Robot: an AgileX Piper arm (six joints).
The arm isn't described. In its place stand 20 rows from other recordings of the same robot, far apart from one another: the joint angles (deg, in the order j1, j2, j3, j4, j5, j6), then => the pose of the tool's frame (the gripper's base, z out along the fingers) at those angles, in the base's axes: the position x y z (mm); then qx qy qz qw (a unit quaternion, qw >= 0).
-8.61 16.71 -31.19 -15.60 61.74 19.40 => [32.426 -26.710 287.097 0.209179 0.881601 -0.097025 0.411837]
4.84 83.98 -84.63 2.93 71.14 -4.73 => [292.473 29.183 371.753 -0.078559 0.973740 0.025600 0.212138]
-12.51 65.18 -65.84 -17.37 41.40 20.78 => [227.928 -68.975 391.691 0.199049 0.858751 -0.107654 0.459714]
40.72 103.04 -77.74 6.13 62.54 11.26 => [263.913 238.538 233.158 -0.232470 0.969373 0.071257 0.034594]
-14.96 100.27 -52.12 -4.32 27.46 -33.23 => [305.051 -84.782 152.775 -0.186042 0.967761 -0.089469 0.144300]
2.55 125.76 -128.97 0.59 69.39 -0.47 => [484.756 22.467 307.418 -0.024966 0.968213 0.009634 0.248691]
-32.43 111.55 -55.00 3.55 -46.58 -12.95 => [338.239 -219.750 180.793 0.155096 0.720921 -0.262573 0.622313]
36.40 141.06 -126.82 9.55 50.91 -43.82 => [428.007 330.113 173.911 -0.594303 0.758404 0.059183 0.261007]
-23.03 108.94 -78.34 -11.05 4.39 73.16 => [406.880 -174.413 243.669 0.588464 0.634840 0.161595 0.473894]
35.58 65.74 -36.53 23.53 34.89 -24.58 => [154.947 136.400 239.398 -0.360339 0.881768 0.181237 0.244526]
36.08 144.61 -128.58 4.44 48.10 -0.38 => [441.124 327.925 150.745 -0.284928 0.920273 0.114517 0.242485]
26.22 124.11 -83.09 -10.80 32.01 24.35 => [399.267 186.562 121.769 -0.084773 0.976073 0.022989 0.198914]
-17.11 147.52 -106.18 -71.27 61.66 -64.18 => [449.362 -217.692 64.866 0.609502 -0.618863 0.336546 0.363666]
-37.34 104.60 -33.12 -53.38 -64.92 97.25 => [270.081 -122.841 149.644 0.428526 0.634758 0.448690 0.460570]
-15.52 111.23 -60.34 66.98 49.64 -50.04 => [354.418 -32.188 146.316 0.113066 0.907420 0.360386 0.184193]
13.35 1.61 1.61 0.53 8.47 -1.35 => [57.496 13.772 188.676 -0.092645 0.741413 0.073001 0.660601]
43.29 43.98 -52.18 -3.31 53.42 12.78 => [99.097 87.555 366.890 -0.244227 0.873262 0.172758 0.384605]
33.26 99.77 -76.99 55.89 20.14 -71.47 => [326.476 245.153 296.277 -0.430433 0.741641 0.192565 0.477090]
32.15 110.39 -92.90 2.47 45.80 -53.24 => [364.257 232.262 264.112 -0.644631 0.713794 -0.031333 0.271969]
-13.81 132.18 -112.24 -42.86 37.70 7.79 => [501.006 -162.131 204.943 -0.033482 0.904126 -0.319477 0.281725]
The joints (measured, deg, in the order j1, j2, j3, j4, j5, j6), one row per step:
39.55, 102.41, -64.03, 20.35, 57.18, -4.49
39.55, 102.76, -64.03, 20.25, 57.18, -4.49
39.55, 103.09, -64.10, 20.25, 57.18, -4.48
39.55, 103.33, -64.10, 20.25, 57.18, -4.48
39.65, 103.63, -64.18, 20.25, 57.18, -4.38
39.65, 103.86, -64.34, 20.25, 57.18, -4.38
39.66, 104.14, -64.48, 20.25, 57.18, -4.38
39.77, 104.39, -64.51, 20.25, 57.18, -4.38
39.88, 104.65, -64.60, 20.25, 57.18, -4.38
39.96, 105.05, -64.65, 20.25, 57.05, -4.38
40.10, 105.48, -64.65, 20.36, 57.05, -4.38
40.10, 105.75, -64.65, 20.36, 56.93, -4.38
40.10, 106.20, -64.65, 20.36, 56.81, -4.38
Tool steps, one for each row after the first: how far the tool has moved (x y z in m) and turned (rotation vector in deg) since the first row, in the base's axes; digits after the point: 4 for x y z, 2 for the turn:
0.0003, 0.0001, -0.0020, -0.29, 0.22, 0.06
0.0008, 0.0005, -0.0036, -0.45, 0.42, 0.05
0.0010, 0.0006, -0.0049, -0.61, 0.60, 0.05
0.0010, 0.0014, -0.0063, -0.77, 0.80, 0.05
0.0017, 0.0019, -0.0070, -0.81, 0.85, 0.05
0.0022, 0.0025, -0.0081, -0.90, 0.96, 0.06
0.0020, 0.0031, -0.0094, -1.04, 1.13, 0.17
0.0020, 0.0039, -0.0105, -1.15, 1.26, 0.28
0.0023, 0.0047, -0.0126, -1.32, 1.42, 0.32
0.0019, 0.0056, -0.0150, -1.53, 1.80, 0.40
0.0023, 0.0059, -0.0166, -1.64, 1.91, 0.37
0.0027, 0.0062, -0.0192, -1.88, 2.15, 0.33

